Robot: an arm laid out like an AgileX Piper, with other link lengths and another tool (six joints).
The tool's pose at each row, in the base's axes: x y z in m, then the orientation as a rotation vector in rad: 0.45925, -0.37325, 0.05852, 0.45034, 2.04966, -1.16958; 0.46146, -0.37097, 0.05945, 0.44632, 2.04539, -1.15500; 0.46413, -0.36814, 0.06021, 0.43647, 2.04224, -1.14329; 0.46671, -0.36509, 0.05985, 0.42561, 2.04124, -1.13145; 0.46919, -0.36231, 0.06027, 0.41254, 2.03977, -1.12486; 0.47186, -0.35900, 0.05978, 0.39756, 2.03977, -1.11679; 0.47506, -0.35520, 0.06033, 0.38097, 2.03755, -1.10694; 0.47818, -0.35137, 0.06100, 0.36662, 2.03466, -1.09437; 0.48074, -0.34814, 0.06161, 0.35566, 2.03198, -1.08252; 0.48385, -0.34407, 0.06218, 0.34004, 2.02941, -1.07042; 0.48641, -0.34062, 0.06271, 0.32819, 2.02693, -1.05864; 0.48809, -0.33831, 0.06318, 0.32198, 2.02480, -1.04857
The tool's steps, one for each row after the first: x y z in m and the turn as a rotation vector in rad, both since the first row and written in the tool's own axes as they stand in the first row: -0.00229, 0.00199, -0.00132, -0.01019, -0.00767, 0.00620; -0.00480, 0.00464, -0.00286, -0.02051, -0.01667, 0.00738; -0.00644, 0.00803, -0.00426, -0.03175, -0.02439, 0.00707; -0.00857, 0.01074, -0.00572, -0.03997, -0.03266, 0.00333; -0.01018, 0.01440, -0.00726, -0.05015, -0.04080, -0.00152; -0.01295, 0.01801, -0.00933, -0.06157, -0.05169, -0.00558; -0.01574, 0.02152, -0.01150, -0.07405, -0.06247, -0.00695; -0.01809, 0.02441, -0.01338, -0.08507, -0.07138, -0.00683; -0.02082, 0.02810, -0.01572, -0.09776, -0.08229, -0.00940; -0.02311, 0.03115, -0.01776, -0.10911, -0.09133, -0.01003; -0.02471, 0.03311, -0.01917, -0.11762, -0.09728, -0.00830
